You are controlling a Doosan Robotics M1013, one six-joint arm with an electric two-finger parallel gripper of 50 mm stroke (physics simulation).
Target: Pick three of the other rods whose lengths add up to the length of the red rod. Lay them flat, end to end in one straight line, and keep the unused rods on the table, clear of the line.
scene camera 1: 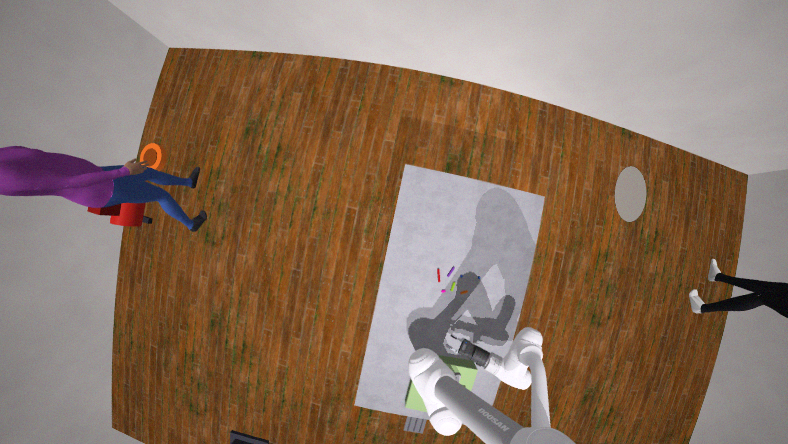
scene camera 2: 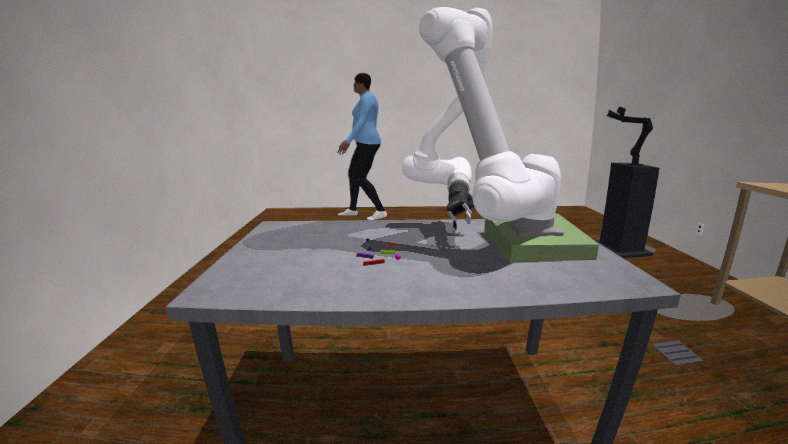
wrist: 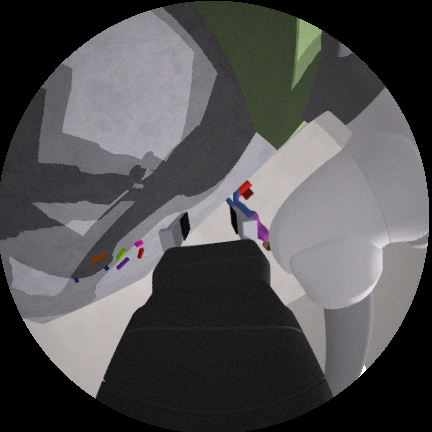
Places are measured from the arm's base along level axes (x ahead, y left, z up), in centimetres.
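Where they show: gripper, fingertip midpoint: (scene camera 1: 448,339) (scene camera 2: 461,225) (wrist: 209,217); arm's base, origin of the base link: (scene camera 2: 531,227).
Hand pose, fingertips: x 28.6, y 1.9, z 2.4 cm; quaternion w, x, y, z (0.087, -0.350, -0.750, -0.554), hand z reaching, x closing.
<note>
Things, the pixels of their top centre, and the offset from my fingertips. Level surfaces: height alone.
- red rod, middle of its top: (scene camera 2: 374,260) (wrist: 140,254) (scene camera 1: 438,275) dy +8.4, dx +31.1, dz -8.6 cm
- purple rod, middle of its top: (wrist: 122,264) (scene camera 2: 365,254) (scene camera 1: 451,272) dy +2.1, dx +33.9, dz -8.6 cm
- lime rod, middle of its top: (wrist: 121,255) (scene camera 2: 387,250) (scene camera 1: 453,286) dy -0.2, dx +26.0, dz -8.6 cm
- orange rod, middle of its top: (wrist: 99,259) (scene camera 2: 392,244) (scene camera 1: 464,292) dy -6.9, dx +23.6, dz -8.6 cm
- short magenta rod, middle of its top: (wrist: 139,244) (scene camera 2: 397,255) (scene camera 1: 443,291) dy +4.6, dx +22.9, dz -8.6 cm
- nearer, middle of its top: (wrist: 106,269) (scene camera 2: 369,247) dy -4.0, dx +32.2, dz -8.6 cm
- farther, middle of its top: (wrist: 76,281) (scene camera 2: 367,238) (scene camera 1: 479,277) dy -14.0, dx +32.5, dz -8.6 cm
- grey table, its level: dz -9.6 cm
The red rod (scene camera 1: 438,274) (scene camera 2: 373,262) (wrist: 141,253) lies flat on the table. A purple rod (scene camera 1: 451,271) (scene camera 2: 365,255) (wrist: 123,263), a lime rod (scene camera 1: 453,286) (scene camera 2: 387,252) (wrist: 121,254), an orange rod (scene camera 1: 463,292) (scene camera 2: 392,245) (wrist: 99,258) and a short magenta rod (scene camera 1: 443,290) (scene camera 2: 398,257) (wrist: 139,243) lie apart near it at differing angles. Two small blue pieces show, one nearer (scene camera 2: 369,249) (wrist: 106,268) and one farther (scene camera 1: 479,277) (scene camera 2: 367,239) (wrist: 76,280). My gripper (scene camera 1: 453,340) (scene camera 2: 462,223) (wrist: 209,217) is open and empty, above the table near the base, away from the rods.
The grey table (scene camera 1: 386,352) (scene camera 2: 308,286) carries the green base block (scene camera 1: 414,401) (scene camera 2: 551,252) (wrist: 270,100) under the arm. The arm's shadow falls over part of the table and some rods. People stand beyond the table; a black pedestal (scene camera 2: 628,209) stands behind at the right.
</note>
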